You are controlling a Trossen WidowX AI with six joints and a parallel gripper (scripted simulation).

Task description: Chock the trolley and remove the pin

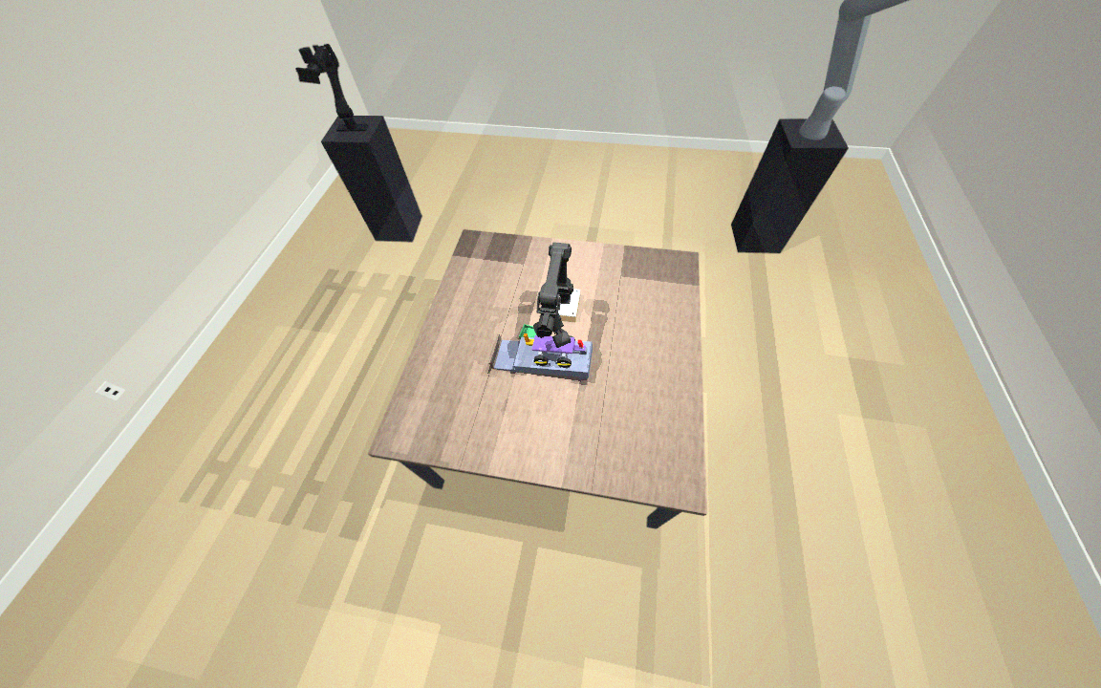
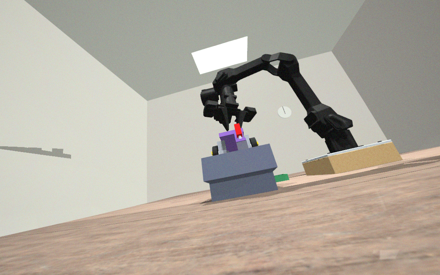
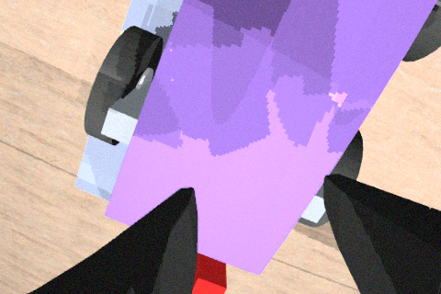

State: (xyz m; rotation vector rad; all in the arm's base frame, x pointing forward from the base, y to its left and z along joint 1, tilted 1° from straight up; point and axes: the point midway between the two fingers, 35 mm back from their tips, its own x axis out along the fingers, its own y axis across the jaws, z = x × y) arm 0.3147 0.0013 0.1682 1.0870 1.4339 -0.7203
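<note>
My gripper tip is 90 mm to the right of the red-headed stop pin and 50 mm above it. The rest, counted from my gripper tip: blue-grey ramp (10 mm ahead, 30 mm to the right, 130 mm below); yellow chock (50 mm behind, 130 mm to the right, 100 mm below); purple-topped trolley (10 mm ahead, 30 mm to the right, 70 mm below).
</note>
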